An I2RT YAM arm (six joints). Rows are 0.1 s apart.
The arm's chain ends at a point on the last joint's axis. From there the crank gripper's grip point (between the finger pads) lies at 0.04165 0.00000 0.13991 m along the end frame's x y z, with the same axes.
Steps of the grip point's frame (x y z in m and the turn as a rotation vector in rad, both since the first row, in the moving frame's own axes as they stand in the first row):
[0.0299 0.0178 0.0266 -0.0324 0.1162 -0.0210]
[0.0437 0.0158 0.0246 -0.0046 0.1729 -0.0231]
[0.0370 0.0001 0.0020 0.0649 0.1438 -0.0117]
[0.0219 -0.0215 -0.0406 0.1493 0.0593 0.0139]
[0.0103 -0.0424 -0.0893 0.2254 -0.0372 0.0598]
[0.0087 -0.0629 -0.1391 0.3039 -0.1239 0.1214]
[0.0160 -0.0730 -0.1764 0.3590 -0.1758 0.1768]
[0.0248 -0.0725 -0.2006 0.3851 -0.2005 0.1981]
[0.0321 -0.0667 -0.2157 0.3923 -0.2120 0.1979]
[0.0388 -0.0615 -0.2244 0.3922 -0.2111 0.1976]
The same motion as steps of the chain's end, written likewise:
[0.0139 0.0144 0.0324 -0.0324 0.1162 -0.0210]
[0.0203 0.0164 0.0339 -0.0046 0.1729 -0.0231]
[0.0175 0.0096 0.0097 0.0649 0.1438 -0.0117]
[0.0136 -0.0015 -0.0364 0.1493 0.0593 0.0139]
[0.0146 -0.0133 -0.0875 0.2254 -0.0372 0.0598]
[0.0237 -0.0244 -0.1375 0.3039 -0.1239 0.1214]
[0.0367 -0.0281 -0.1738 0.3590 -0.1758 0.1768]
[0.0482 -0.0243 -0.1973 0.3851 -0.2005 0.1981]
[0.0570 -0.0173 -0.2121 0.3923 -0.2120 0.1979]
[0.0636 -0.0121 -0.2208 0.3922 -0.2111 0.1976]

